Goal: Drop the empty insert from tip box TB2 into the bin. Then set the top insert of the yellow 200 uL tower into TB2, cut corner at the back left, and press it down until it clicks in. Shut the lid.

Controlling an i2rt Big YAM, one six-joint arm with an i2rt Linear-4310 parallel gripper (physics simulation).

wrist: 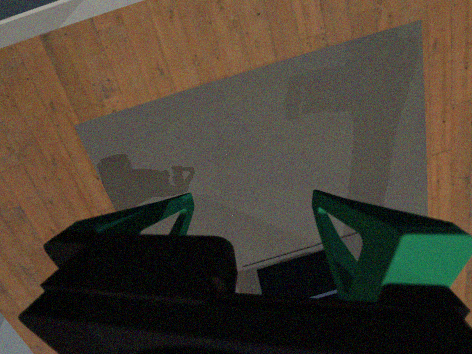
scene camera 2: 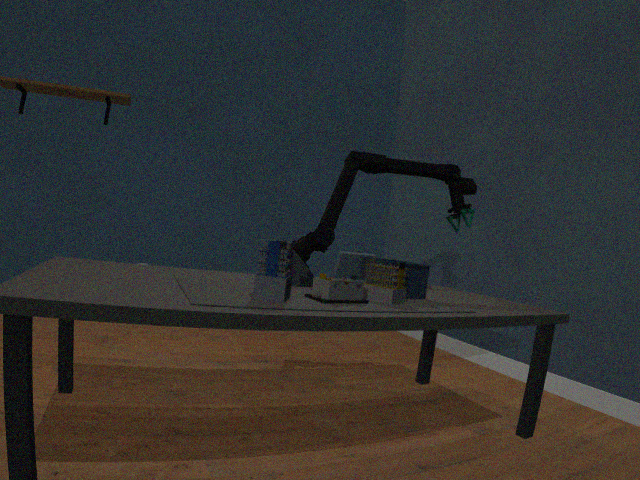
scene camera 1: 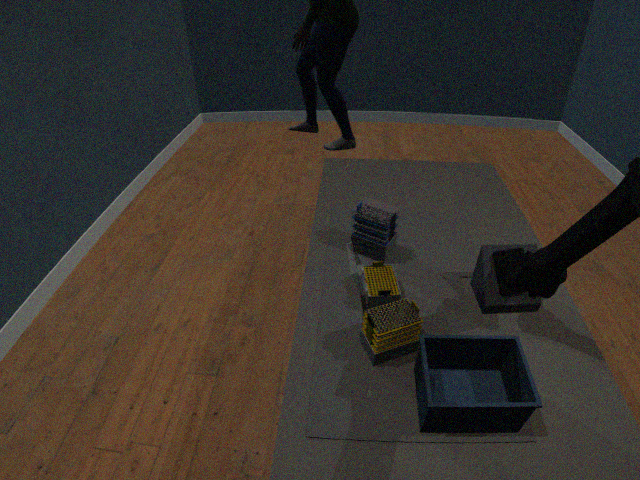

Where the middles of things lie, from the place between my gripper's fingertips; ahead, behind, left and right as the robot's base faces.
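That blue-grey tower of inserts [scene camera 1: 374, 225] is 940 mm to the right of my hand, 110 mm ahead of it and 200 mm below it. With the blue bin [scene camera 1: 464, 383], my gripper is well to the left of it, a good way above it and a shade short of it.
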